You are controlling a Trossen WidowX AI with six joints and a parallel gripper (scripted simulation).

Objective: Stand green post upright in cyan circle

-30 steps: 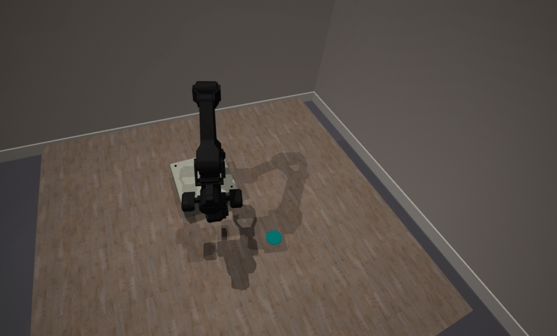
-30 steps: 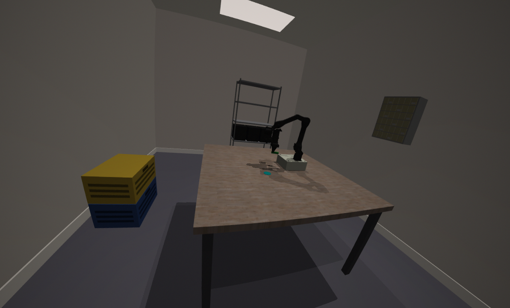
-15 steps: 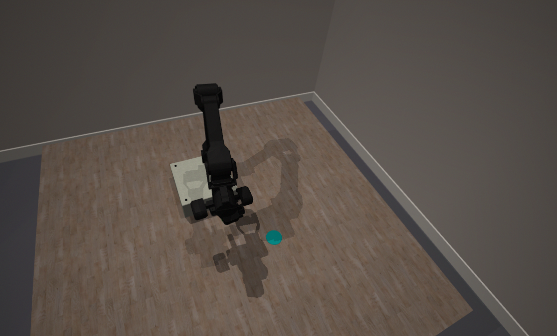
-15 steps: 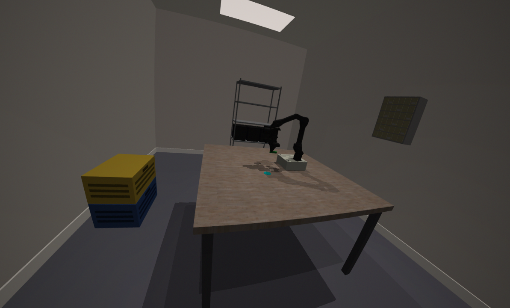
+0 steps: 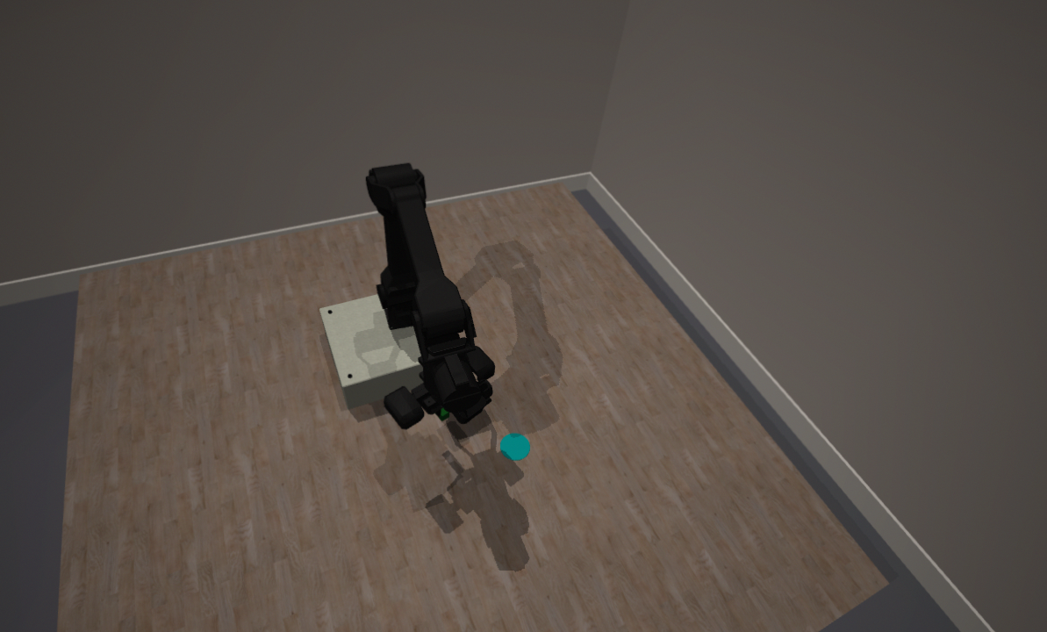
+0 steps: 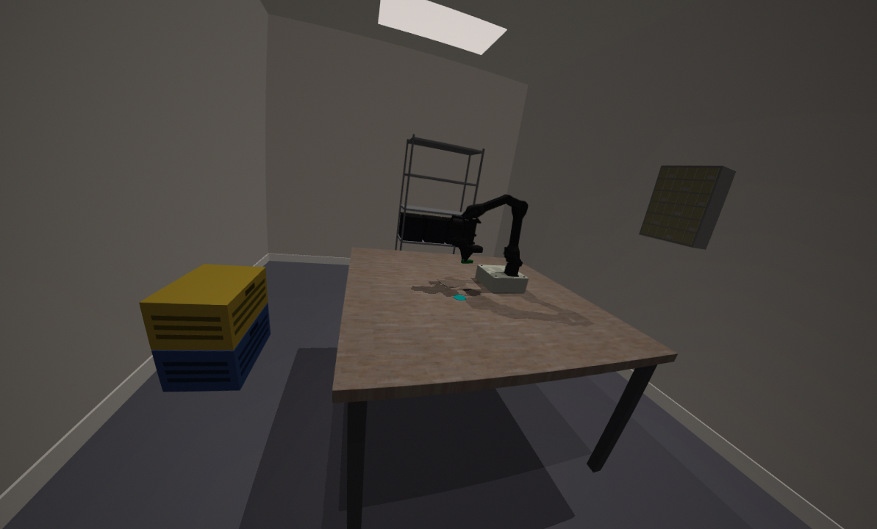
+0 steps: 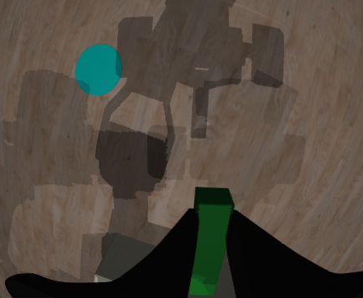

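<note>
My gripper tip is 4 cm short of the cyan circle, 14 cm to the right of it and 14 cm above it. The rest, counted from my gripper tip: green post 2 cm behind, 1 cm to the right.
</note>
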